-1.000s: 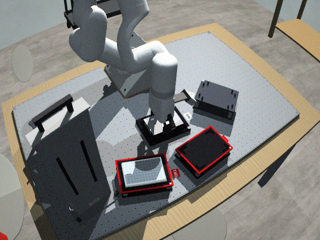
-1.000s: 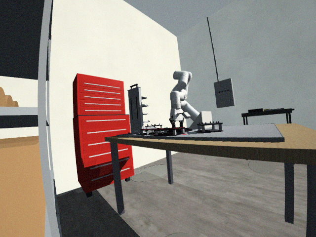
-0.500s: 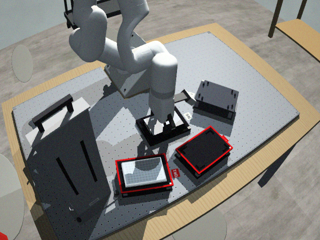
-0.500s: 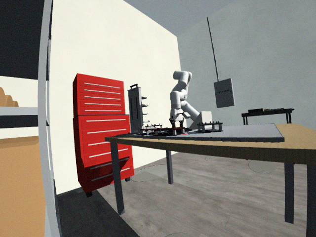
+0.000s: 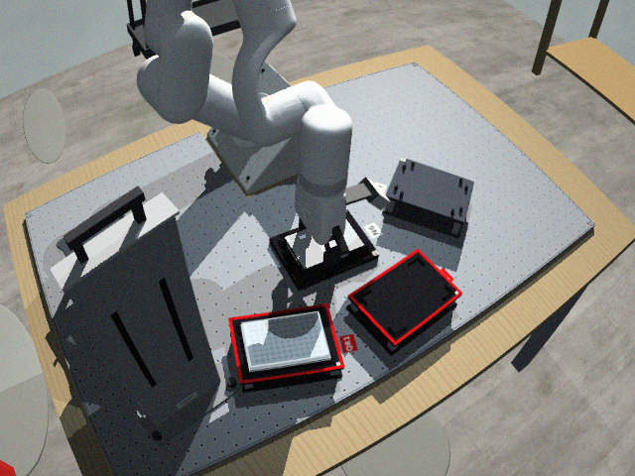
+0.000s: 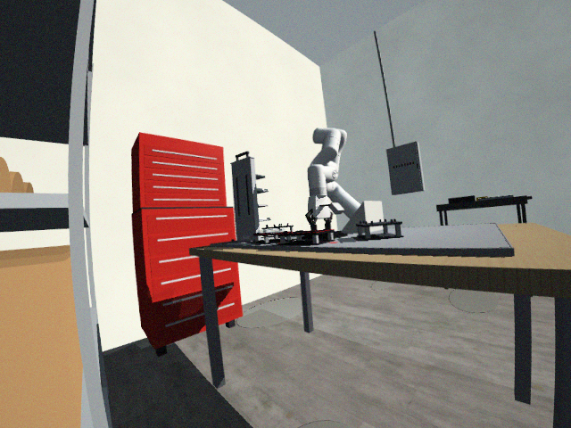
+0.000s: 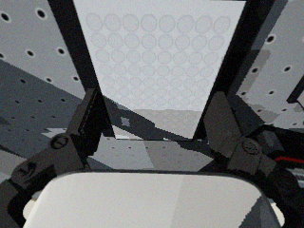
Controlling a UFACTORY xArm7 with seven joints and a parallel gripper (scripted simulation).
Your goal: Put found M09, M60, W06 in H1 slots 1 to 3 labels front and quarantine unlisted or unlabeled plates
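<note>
My hand is 1 cm to the right of the dark-framed plate and 1 cm above it. From my hand the other things lie so: deck label: 19 cm to the left, 7 cm behind, 3 cm below; white well plate: 16 cm to the right, 15 cm ahead, 2 cm above; black nest N6: 2 cm below, 1 cm to the left.
</note>
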